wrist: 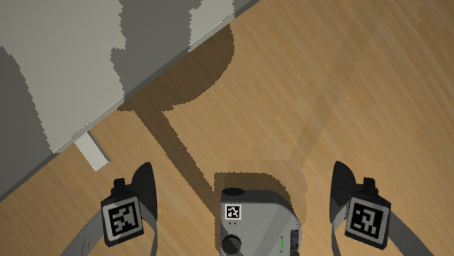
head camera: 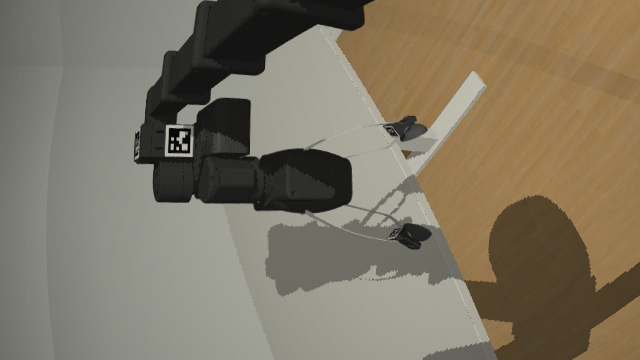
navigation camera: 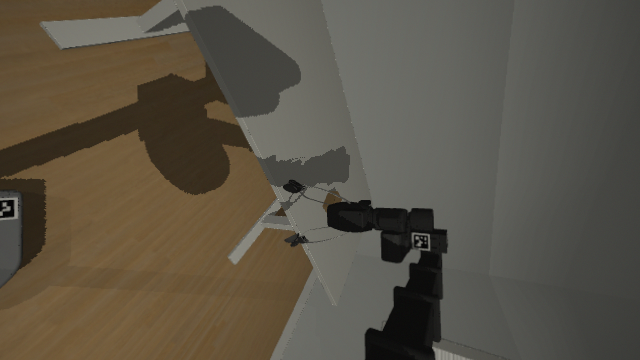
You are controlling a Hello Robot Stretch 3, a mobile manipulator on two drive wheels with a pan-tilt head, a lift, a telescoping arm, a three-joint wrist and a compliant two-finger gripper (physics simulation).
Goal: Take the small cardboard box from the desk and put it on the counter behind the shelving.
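Pixels of known places: gripper, fingertip midpoint: [wrist: 241,183] [head camera: 426,182] [navigation camera: 285,212]; robot's base, link origin: [wrist: 233,224].
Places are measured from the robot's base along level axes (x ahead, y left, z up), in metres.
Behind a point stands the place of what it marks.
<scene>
The small cardboard box [navigation camera: 331,199] {x -0.027, y -0.941, z 0.753 m} stands on the white desk [head camera: 325,320] {x 0.277, y -0.939, z 0.720 m} [navigation camera: 320,110] {x 0.379, y -0.914, z 0.720 m} [wrist: 60,75] {x 0.223, y -0.572, z 0.720 m}, partly covered by the gripper body in the navigation view. It does not show in the head view, where the arm and gripper body cover part of the desk, or in the wrist view. My gripper [head camera: 412,182] {x -0.023, y -0.474, z 0.864 m} [navigation camera: 295,213] {x -0.023, y -0.474, z 0.864 m} [wrist: 241,183] {x -0.023, y -0.474, z 0.864 m} is open and empty, its fingers wide apart. The gripper is above the desk, with its fingertips towards the desk's long front edge and the box back near the gripper body. The counter and the shelving do not show.
My base [navigation camera: 9,245] {x -0.103, y -0.147, z 0.160 m} [wrist: 260,220] {x -0.105, y -0.098, z 0.160 m} stands on the wooden floor [head camera: 575,165] {x -0.090, y -0.594, z 0.000 m} [navigation camera: 150,235] {x -0.180, y -0.546, z 0.000 m} [wrist: 280,100] {x -0.197, y -0.548, z 0.000 m} in front of the desk. White desk legs [head camera: 452,120] [navigation camera: 247,245] [wrist: 92,152] stick out below its edge. A grey wall [head camera: 135,250] {x 0.152, y -1.531, z 1.078 m} [navigation camera: 425,100] {x 0.458, y -1.301, z 1.115 m} rises beyond the desk.
</scene>
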